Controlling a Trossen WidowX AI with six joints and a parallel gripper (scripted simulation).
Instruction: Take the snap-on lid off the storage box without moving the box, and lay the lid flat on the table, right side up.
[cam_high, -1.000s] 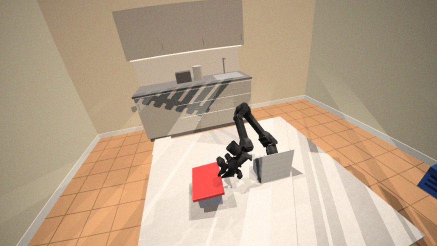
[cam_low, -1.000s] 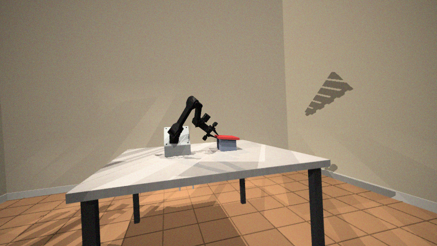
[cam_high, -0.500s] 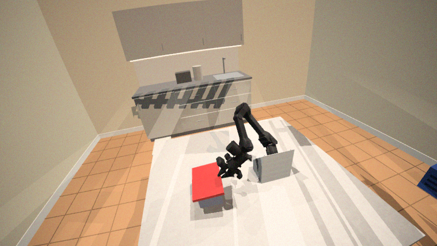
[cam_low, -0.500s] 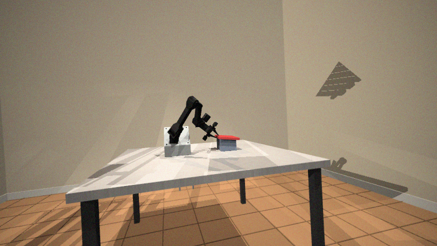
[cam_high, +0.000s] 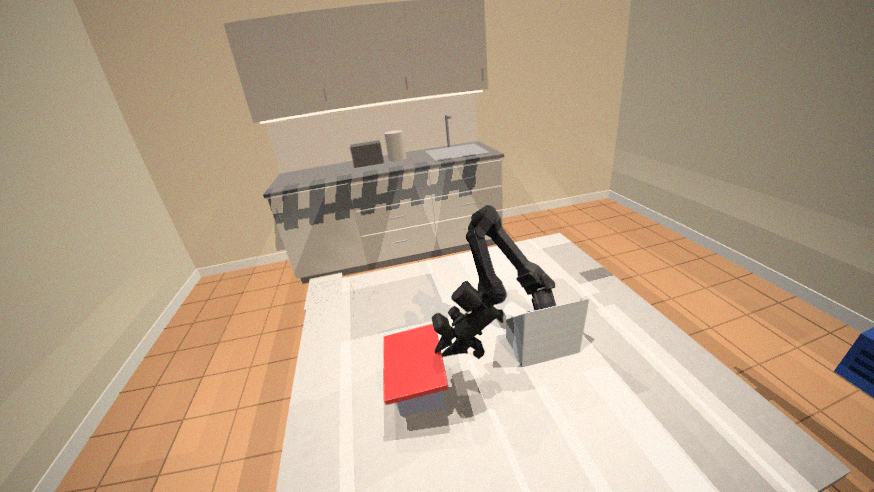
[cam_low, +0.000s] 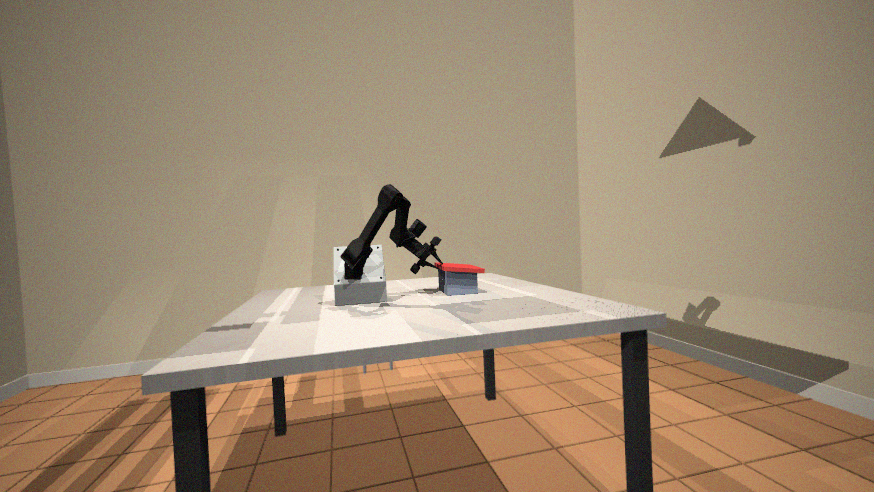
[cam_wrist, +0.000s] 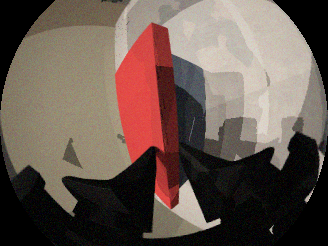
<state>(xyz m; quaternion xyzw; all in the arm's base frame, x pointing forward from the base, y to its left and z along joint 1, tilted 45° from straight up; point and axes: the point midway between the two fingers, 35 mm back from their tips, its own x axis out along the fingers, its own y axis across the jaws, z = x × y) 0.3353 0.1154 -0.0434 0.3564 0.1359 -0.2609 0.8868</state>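
My gripper tip is now 8 cm short of the red lid. The rest, counted from my gripper tip: storage box: 7 cm ahead, 6 cm below.
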